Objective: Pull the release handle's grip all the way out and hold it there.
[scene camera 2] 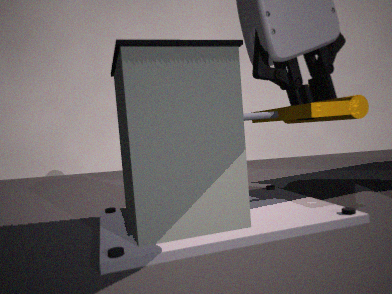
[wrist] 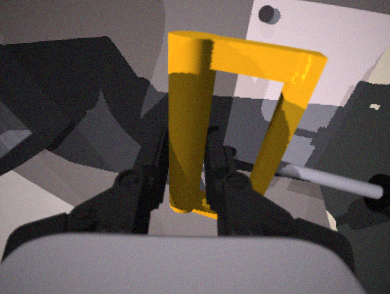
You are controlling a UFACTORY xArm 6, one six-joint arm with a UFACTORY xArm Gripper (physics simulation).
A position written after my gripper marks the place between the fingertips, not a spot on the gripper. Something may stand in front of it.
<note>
I see my gripper (scene camera 2: 317, 114) and a pale base plate (wrist: 348, 41).
My gripper also shows in the wrist view (wrist: 187, 143).
</note>
